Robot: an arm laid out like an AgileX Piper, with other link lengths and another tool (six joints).
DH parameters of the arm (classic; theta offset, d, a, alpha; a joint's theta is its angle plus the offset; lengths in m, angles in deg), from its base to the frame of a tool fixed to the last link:
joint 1: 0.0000 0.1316 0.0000 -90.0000
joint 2: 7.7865 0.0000 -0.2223 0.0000
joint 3: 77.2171 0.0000 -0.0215 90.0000
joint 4: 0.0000 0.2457 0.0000 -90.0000
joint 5: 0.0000 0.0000 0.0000 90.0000
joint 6: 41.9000 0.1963 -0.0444 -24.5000
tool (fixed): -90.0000 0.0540 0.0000 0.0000
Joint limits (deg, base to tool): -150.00..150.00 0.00..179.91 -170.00..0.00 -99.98..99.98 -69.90..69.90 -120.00..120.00
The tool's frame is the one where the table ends.
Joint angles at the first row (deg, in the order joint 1, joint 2, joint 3, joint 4, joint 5, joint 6):
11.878, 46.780, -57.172, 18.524, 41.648, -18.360
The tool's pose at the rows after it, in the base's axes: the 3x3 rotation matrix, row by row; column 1 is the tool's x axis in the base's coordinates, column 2 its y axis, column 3 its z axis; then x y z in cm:
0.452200, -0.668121, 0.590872; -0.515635, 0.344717, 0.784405; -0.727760, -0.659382, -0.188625; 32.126, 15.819, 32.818
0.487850, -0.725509, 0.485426; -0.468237, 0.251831, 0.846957; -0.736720, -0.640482, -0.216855; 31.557, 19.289, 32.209
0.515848, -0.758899, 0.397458; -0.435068, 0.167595, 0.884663; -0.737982, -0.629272, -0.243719; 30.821, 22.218, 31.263
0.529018, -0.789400, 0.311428; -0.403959, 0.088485, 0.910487; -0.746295, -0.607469, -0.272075; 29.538, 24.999, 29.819
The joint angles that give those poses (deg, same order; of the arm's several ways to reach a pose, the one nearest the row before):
15.708, 51.970, -60.502, 23.501, 45.607, -26.483
19.060, 56.229, -63.361, 26.917, 47.658, -30.514
22.927, 59.485, -64.725, 28.120, 48.140, -32.804
27.379, 61.869, -64.811, 28.493, 48.219, -33.586

